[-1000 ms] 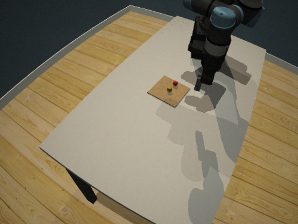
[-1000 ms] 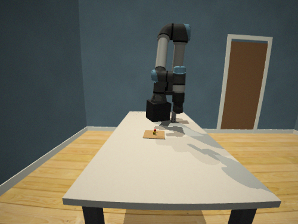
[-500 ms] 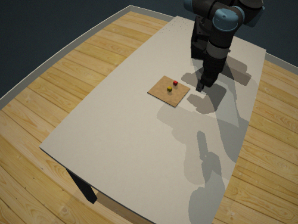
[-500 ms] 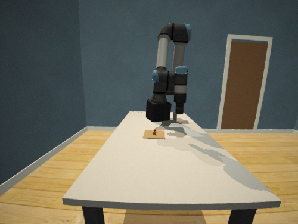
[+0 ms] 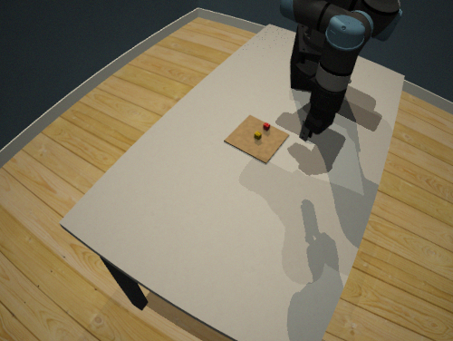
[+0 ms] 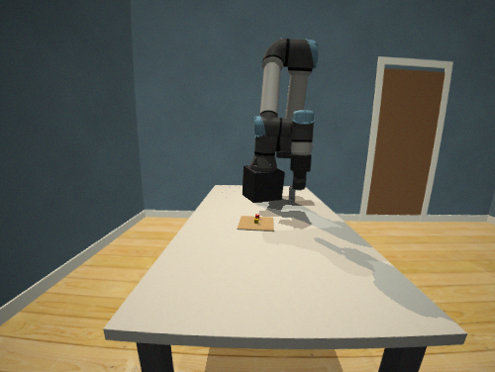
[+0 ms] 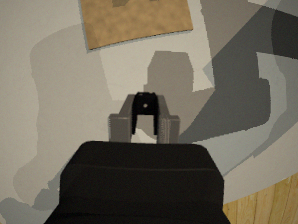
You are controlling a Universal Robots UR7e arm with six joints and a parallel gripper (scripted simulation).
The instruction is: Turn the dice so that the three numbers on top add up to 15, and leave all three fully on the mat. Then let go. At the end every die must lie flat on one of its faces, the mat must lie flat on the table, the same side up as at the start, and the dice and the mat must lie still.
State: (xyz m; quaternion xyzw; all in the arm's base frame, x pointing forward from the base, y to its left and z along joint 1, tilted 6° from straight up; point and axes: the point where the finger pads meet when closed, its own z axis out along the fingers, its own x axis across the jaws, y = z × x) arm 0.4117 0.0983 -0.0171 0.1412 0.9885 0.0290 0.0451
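Now: the black die 10 mm below my hand. Also, from my hand: yellow die (140 mm to the right, 100 mm below, 10 mm behind); then red die (130 mm to the right, 100 mm below, 60 mm behind); then brown mat (140 mm to the right, 110 mm below, 10 mm behind).
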